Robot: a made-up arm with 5 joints.
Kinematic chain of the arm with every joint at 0, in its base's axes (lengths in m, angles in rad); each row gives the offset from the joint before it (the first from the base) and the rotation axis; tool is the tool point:
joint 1: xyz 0 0 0.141 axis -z
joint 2: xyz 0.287 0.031 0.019 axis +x
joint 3: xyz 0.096 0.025 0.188 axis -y
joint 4: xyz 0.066 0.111 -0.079 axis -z
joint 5: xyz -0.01 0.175 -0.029 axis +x
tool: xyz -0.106 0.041 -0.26
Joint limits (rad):
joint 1: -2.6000..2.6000
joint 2: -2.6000..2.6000
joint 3: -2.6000..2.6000
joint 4: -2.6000..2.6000
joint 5: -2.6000..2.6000
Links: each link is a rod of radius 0.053 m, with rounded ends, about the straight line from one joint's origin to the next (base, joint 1, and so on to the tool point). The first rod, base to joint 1, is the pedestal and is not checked.
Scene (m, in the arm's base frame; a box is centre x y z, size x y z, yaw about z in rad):
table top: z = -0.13
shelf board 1: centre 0.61 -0.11 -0 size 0.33 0.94 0.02 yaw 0.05
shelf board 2: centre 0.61 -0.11 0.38 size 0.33 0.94 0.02 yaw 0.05
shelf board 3: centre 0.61 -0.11 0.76 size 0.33 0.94 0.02 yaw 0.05
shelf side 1: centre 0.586 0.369 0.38 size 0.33 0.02 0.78 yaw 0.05
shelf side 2: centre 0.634 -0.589 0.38 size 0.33 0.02 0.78 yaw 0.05
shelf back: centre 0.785 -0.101 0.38 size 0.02 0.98 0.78 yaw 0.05
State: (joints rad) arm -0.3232 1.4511 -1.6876 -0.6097 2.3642
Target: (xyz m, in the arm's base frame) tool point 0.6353 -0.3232 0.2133
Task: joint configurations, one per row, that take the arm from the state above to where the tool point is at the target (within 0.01 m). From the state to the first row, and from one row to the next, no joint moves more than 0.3 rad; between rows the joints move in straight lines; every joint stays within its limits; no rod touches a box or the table.
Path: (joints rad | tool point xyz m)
1: -0.3888 1.3942 -1.4488 -0.7070 2.2838 | 0.5445 -0.1542 0.5558
2: -0.4544 1.3374 -1.2101 -0.8042 2.2035 | 0.4808 -0.1641 0.5635
3: -0.5199 1.2805 -0.9713 -0.9015 2.1231 | 0.4004 -0.1639 0.5609
4: -0.5855 1.2237 -0.7325 -0.9988 2.0427 | 0.3092 -0.1514 0.5429
5: -0.5053 1.5155 -0.7323 -1.1240 1.9249 | 0.3106 -0.2780 0.3900
6: -0.4250 1.8074 -0.7322 -1.2493 1.8071 | 0.2697 -0.3415 0.2133
7: -0.3830 1.8507 -0.9943 -1.1689 1.9261 | 0.3790 -0.3818 0.2036
8: -0.3411 1.8940 -1.2565 -1.0884 2.0451 | 0.4832 -0.3881 0.1976
9: -0.2991 1.9373 -1.5187 -1.0080 2.1641 | 0.5714 -0.3658 0.2000
10: -0.2571 1.9805 -1.7809 -0.9275 2.2831 | 0.6353 -0.3232 0.2133

